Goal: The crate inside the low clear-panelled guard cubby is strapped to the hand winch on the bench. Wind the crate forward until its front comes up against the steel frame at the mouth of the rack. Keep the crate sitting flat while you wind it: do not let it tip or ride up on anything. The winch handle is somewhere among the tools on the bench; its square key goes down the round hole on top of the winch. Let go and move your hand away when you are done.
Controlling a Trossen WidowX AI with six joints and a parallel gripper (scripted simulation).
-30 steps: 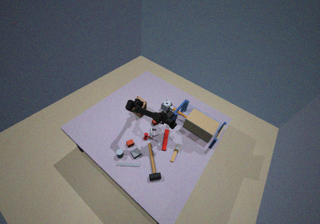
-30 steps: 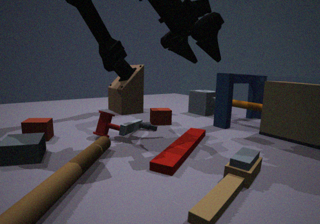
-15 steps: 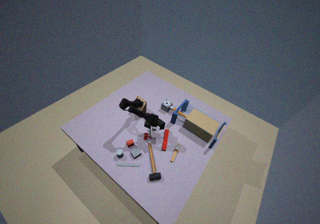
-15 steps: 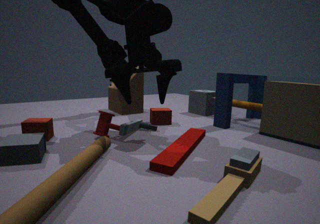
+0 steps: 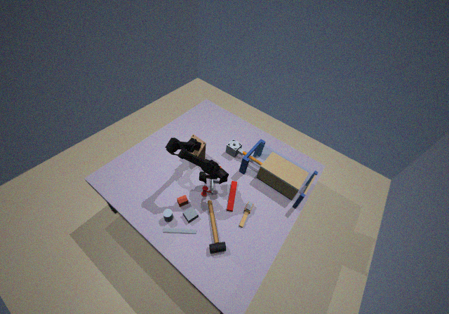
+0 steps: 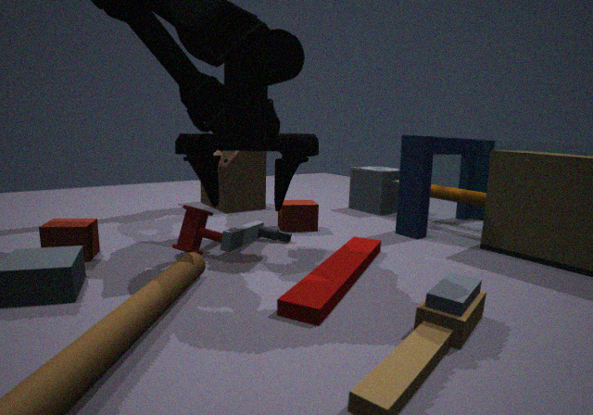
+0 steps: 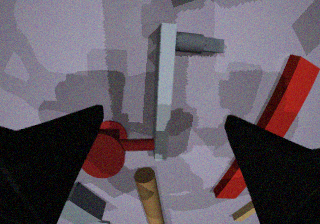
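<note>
Right now my gripper tip is 3 cm above the winch handle and 2 cm to the left of it. The rest, counted from my gripper tip: red knob 6 cm to the right, 3 cm below, 1 cm behind; grey block 25 cm to the right, 4 cm below; red bar 15 cm ahead, 5 cm below, 2 cm to the left.
</note>
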